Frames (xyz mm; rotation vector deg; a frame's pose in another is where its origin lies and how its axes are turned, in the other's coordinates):
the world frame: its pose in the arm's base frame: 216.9 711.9 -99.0 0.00 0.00 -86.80
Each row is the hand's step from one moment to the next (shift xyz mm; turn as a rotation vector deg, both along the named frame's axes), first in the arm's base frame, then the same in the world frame.
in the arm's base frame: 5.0 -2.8 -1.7 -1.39 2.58 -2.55
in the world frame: 3.1 4.8 -1.7 -2.65 -1.24 -2.55
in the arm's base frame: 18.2 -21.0 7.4 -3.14 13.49 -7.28
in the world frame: 22.0 17.0 7.4 -13.64 -2.38 -7.28
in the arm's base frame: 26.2 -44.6 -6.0 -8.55 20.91 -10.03
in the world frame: 46.0 23.7 -6.0 -21.35 -7.37 -10.03
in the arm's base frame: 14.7 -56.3 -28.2 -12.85 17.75 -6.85
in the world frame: 57.0 11.5 -28.2 -18.44 -11.84 -6.85
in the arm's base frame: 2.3 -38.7 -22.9 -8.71 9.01 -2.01
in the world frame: 38.8 0.1 -22.9 -9.48 -8.19 -2.01
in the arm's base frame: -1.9 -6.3 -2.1 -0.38 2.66 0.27
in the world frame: 6.2 -2.2 -2.1 -2.68 -0.23 0.27
